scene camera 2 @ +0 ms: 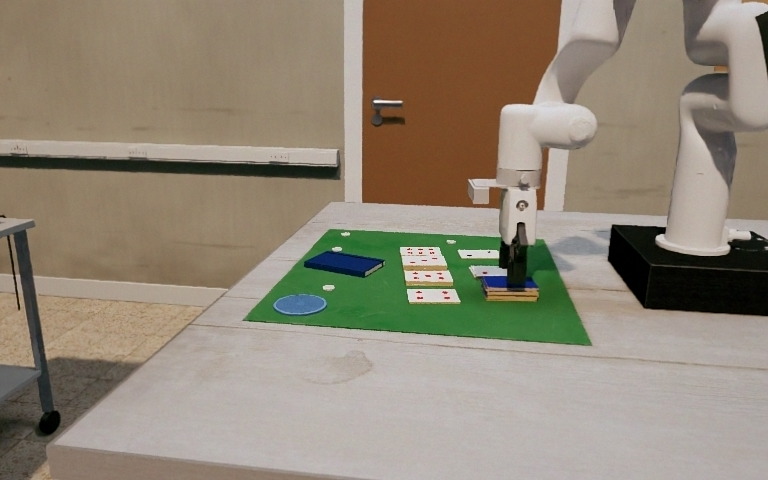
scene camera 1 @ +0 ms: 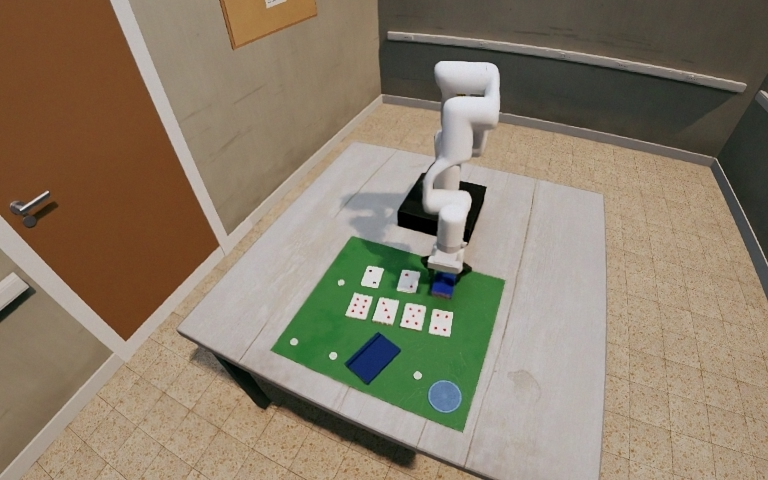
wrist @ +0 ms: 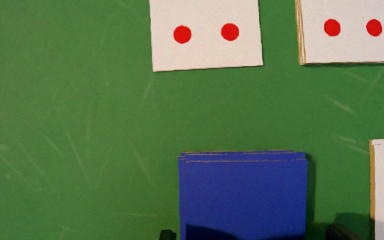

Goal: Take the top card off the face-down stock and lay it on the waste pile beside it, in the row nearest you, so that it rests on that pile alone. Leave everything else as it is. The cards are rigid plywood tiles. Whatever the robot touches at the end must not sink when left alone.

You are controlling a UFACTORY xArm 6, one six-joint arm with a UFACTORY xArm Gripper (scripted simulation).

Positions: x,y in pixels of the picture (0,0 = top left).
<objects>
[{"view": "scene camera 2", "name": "green mat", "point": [379,302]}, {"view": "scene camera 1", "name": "green mat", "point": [321,327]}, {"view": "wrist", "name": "green mat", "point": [98,134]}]
</objects>
